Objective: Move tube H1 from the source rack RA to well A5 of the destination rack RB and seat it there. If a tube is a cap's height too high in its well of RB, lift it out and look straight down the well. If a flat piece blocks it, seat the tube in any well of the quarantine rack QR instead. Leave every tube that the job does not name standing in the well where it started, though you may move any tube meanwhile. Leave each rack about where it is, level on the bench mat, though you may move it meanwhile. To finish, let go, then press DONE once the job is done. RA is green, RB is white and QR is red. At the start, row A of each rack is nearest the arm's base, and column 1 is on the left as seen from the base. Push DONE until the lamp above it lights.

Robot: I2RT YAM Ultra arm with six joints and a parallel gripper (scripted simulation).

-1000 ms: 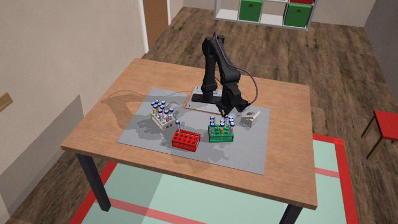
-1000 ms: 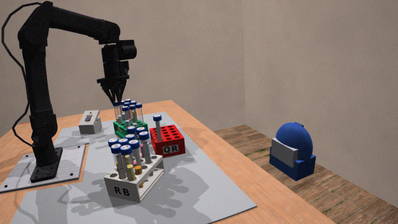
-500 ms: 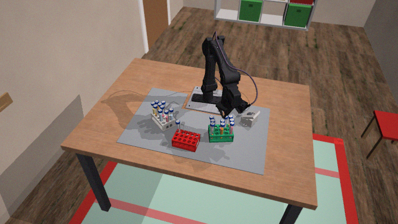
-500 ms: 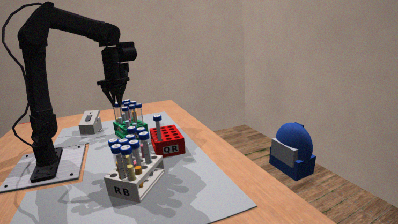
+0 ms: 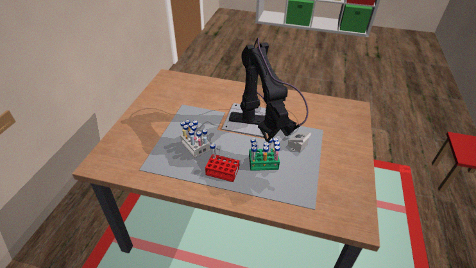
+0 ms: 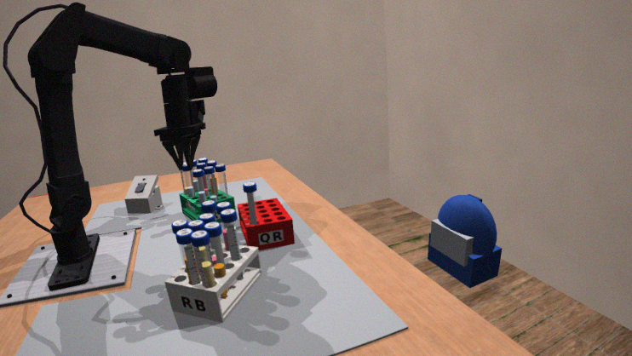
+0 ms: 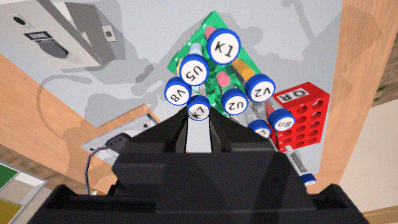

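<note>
My hand is 10 mm to the right of the clear tube and 60 mm above it. Also, from my hand: red rack QR: 120 mm ahead, 180 mm to the right, 100 mm below; grey done button box: 120 mm behind, 130 mm to the left, 80 mm below; white rack RB: 10 mm behind, 340 mm to the right, 100 mm below.
</note>
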